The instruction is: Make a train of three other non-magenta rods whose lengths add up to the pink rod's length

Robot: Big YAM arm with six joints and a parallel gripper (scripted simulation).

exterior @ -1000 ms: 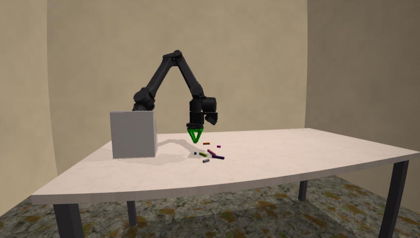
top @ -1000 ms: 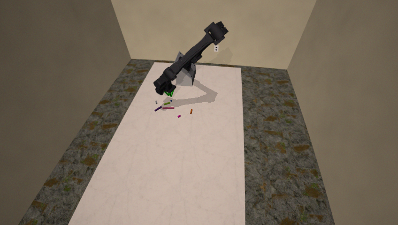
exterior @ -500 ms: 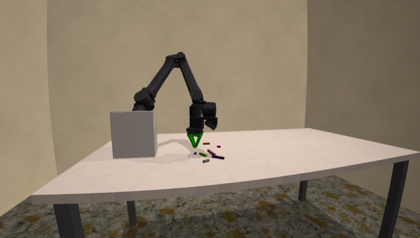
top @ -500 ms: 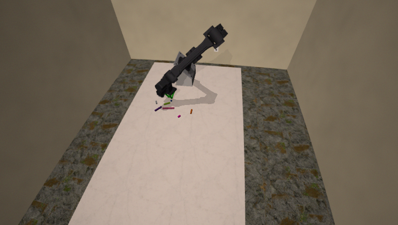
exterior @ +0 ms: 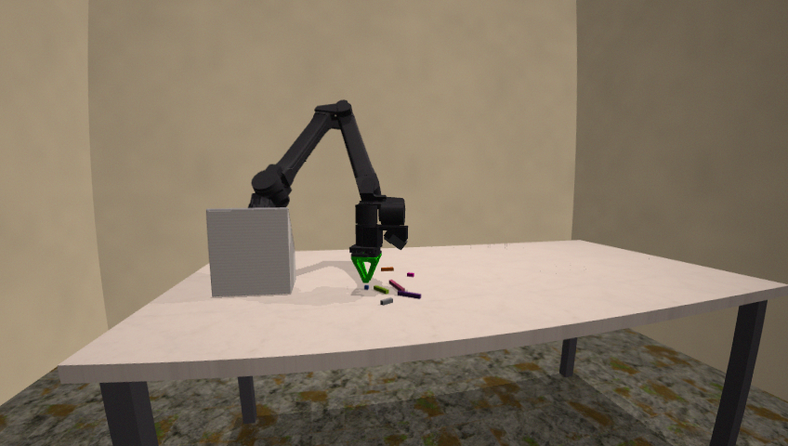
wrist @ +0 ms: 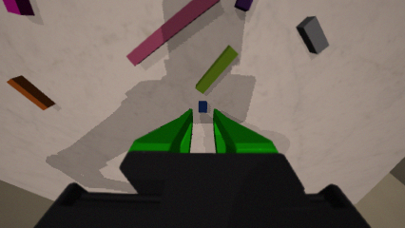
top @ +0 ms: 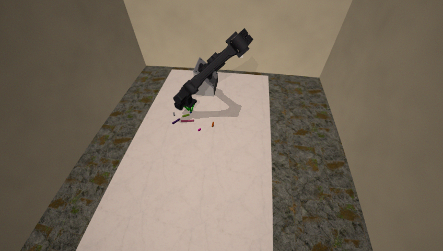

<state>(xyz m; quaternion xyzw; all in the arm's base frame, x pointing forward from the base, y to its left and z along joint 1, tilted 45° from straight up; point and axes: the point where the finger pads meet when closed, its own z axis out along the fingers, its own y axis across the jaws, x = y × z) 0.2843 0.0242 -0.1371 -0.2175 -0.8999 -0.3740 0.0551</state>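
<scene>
Right now my hand is 20 mm above the blue rod. Round my hand: pink rod 80 mm ahead, 10 mm to the right, 20 mm below; then grey rod 20 mm ahead, 120 mm to the right, 20 mm below; then lime rod 30 mm ahead, 30 mm to the right, 20 mm below.
</scene>
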